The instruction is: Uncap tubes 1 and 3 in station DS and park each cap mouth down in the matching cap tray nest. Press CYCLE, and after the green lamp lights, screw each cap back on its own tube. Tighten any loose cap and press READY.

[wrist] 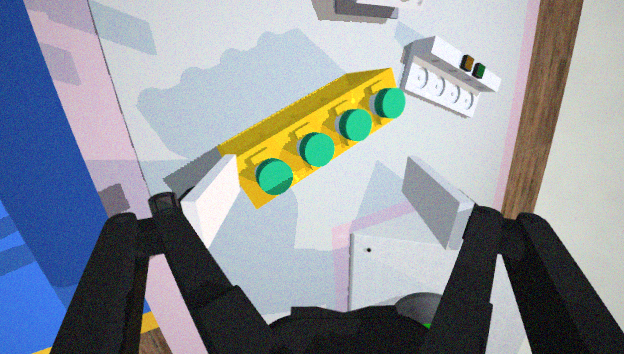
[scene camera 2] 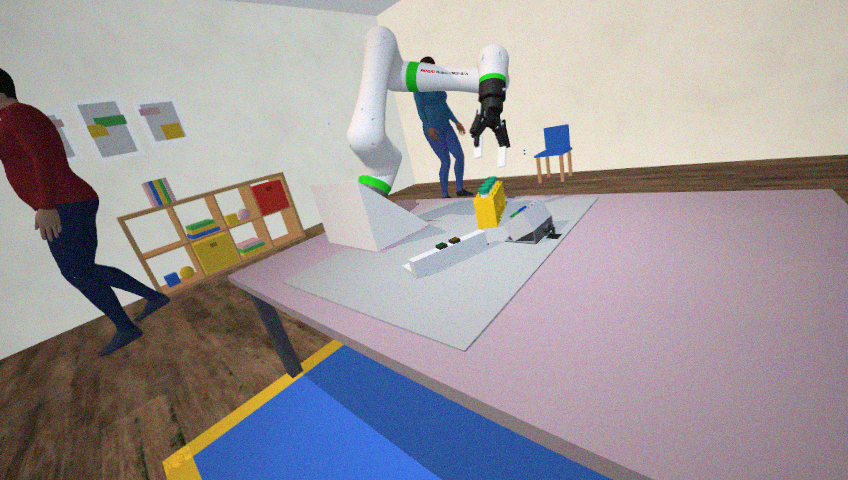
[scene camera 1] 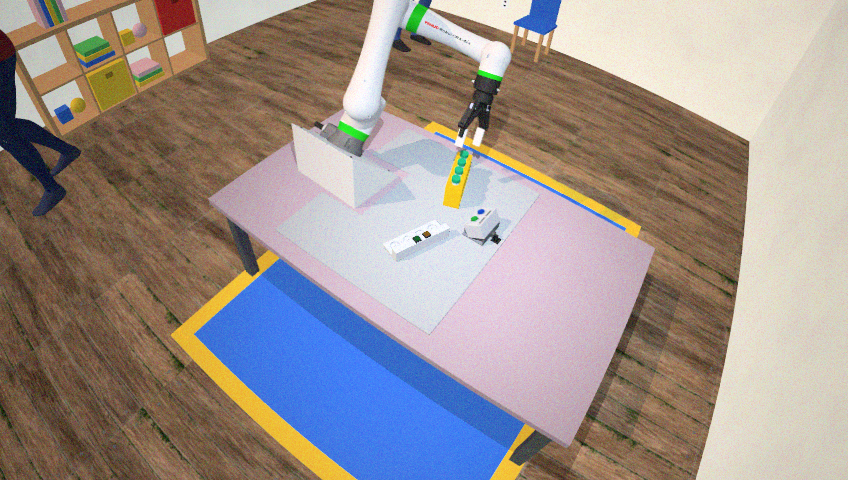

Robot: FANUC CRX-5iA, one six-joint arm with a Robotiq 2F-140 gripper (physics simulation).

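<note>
My gripper is open and empty, above the far end of the yellow tube rack. Several green caps sit in a row on the tubes there; in the wrist view they are the nearest cap, then one cap, another cap and the farthest cap. The white cap tray shows empty round nests. Its amber lamp and green lamp look dark. Tube numbers are not readable.
A sloped control box with a blue button and a green button stands beside the rack and tray. A white angled panel stands by the arm's base. A person stands behind the table.
</note>
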